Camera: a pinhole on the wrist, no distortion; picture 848 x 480 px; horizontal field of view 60.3 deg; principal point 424.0 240.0 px. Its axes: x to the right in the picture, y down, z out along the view. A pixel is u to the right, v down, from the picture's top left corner.
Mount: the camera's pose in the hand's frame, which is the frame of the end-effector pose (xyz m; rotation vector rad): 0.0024 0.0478 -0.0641 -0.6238 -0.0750 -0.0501
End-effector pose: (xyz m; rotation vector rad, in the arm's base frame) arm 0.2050 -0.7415 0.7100 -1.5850 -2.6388 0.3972
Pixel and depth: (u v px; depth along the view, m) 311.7 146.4 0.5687
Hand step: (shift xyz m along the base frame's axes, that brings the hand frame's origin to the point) 0.2670 -0.0469 -0.4813
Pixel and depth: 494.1 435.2 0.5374
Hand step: 0.3483 0.1850 -0.3982
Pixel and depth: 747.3 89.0 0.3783
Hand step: 0.0566 0.1550 -0.3535
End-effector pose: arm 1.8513 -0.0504 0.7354 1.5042 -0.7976 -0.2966
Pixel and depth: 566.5 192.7 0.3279
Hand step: -0.1693 -0.1780 0.1964
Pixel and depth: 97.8 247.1 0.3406
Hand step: -0.3191 -0.0219 0.1695
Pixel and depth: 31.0 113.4 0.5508
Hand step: -0.5847 -0.0802 0.1413
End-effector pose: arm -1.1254 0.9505 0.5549 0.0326 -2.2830 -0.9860
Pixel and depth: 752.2 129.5 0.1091
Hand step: -0.0352 0.0825 0.0689
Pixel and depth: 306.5 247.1 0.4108
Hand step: -0.0155 0.4007 0.0133
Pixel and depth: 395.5 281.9 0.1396
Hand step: 0.0131 0.1286 0.0620
